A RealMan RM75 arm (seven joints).
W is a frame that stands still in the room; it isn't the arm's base.
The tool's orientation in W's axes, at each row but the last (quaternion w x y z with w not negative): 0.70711, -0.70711, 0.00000, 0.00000; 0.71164, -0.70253, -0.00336, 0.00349; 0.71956, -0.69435, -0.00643, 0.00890; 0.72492, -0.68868, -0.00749, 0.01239; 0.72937, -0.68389, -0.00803, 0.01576; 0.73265, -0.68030, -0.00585, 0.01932; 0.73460, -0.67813, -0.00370, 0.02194; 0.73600, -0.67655, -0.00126, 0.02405; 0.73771, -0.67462, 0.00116, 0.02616; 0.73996, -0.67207, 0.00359, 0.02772; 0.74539, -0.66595, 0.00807, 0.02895
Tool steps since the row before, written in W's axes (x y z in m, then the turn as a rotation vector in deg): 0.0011, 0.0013, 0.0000, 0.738, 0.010, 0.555; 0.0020, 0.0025, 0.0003, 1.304, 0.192, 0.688; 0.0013, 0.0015, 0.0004, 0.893, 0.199, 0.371; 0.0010, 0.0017, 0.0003, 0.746, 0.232, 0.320; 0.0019, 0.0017, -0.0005, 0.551, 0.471, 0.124; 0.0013, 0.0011, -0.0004, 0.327, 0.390, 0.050; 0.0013, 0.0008, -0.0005, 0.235, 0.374, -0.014; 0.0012, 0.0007, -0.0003, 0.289, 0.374, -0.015; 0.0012, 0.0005, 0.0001, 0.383, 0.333, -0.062; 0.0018, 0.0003, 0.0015, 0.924, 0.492, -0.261; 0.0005, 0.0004, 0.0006, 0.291, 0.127, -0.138
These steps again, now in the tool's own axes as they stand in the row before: 0.0011, 0.0000, 0.0013, 0.738, -0.555, 0.010; 0.0020, -0.0003, 0.0025, 1.306, -0.686, 0.188; 0.0013, -0.0004, 0.0015, 0.896, -0.367, 0.193; 0.0010, -0.0002, 0.0017, 0.750, -0.313, 0.227; 0.0020, 0.0006, 0.0016, 0.565, -0.100, 0.459; 0.0013, 0.0005, 0.0010, 0.340, -0.028, 0.381; 0.0013, 0.0005, 0.0007, 0.249, 0.037, 0.363; 0.0012, 0.0003, 0.0006, 0.303, 0.036, 0.361; 0.0012, -0.0001, 0.0005, 0.397, 0.076, 0.313; 0.0017, -0.0015, 0.0004, 0.951, 0.264, 0.435; 0.0005, -0.0006, 0.0005, 0.302, 0.135, 0.103
